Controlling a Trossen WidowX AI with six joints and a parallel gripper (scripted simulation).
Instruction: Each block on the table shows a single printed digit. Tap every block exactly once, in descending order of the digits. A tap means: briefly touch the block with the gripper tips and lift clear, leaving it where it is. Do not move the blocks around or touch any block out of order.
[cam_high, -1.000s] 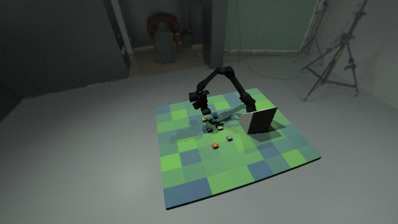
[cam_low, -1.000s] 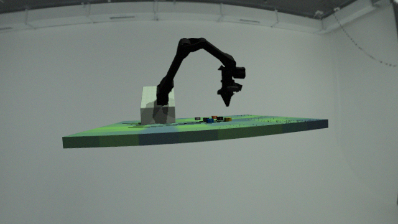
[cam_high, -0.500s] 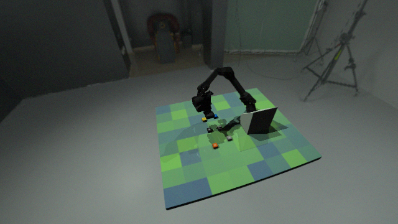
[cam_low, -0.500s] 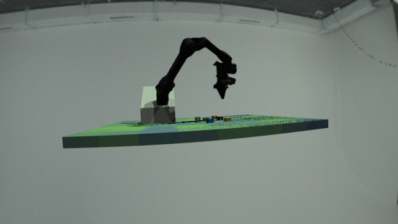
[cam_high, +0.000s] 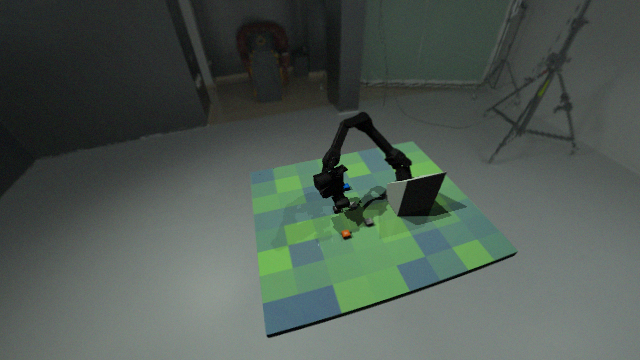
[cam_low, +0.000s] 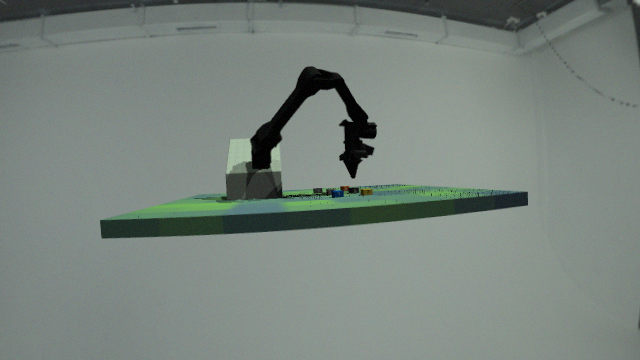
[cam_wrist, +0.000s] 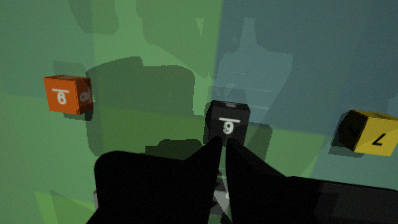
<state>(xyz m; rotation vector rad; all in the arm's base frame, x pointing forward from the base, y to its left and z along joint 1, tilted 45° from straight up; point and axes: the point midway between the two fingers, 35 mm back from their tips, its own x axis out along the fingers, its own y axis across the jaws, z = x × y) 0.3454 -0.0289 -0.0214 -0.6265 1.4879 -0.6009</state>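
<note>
Now: the black block 4 cm below my gripper tip and 1 cm to the right of it. From my gripper tip the other things lie so: orange block (15 cm to the left, 4 cm below); then white block (9 cm behind, 4 cm below, 1 cm to the right); then yellow block (13 cm to the right, 4 cm below, 1 cm ahead).
</note>
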